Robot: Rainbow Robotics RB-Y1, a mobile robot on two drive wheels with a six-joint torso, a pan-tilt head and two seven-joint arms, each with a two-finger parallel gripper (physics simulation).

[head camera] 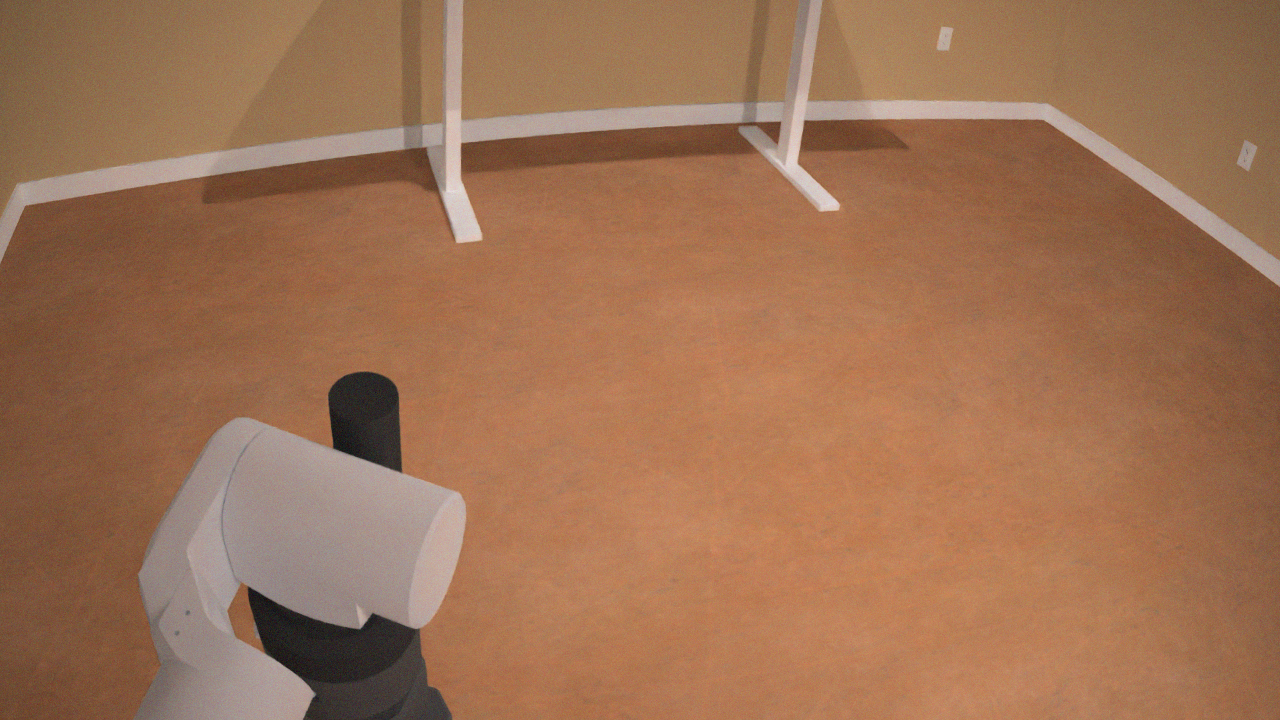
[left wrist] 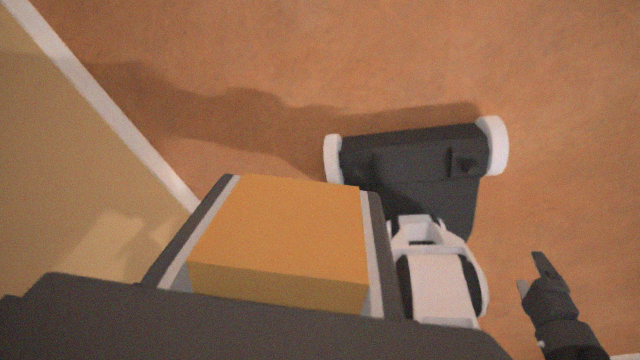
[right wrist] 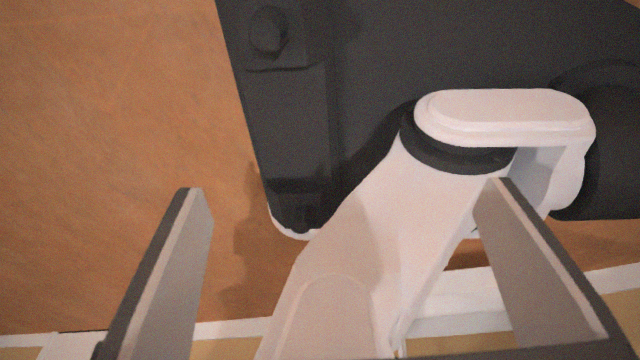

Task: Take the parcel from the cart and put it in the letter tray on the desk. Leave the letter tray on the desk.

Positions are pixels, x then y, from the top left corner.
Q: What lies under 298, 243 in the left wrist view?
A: A parcel.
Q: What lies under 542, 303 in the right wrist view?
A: My right gripper.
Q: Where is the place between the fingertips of my left gripper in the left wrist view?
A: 299, 198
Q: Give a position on a desk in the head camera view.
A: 784, 157
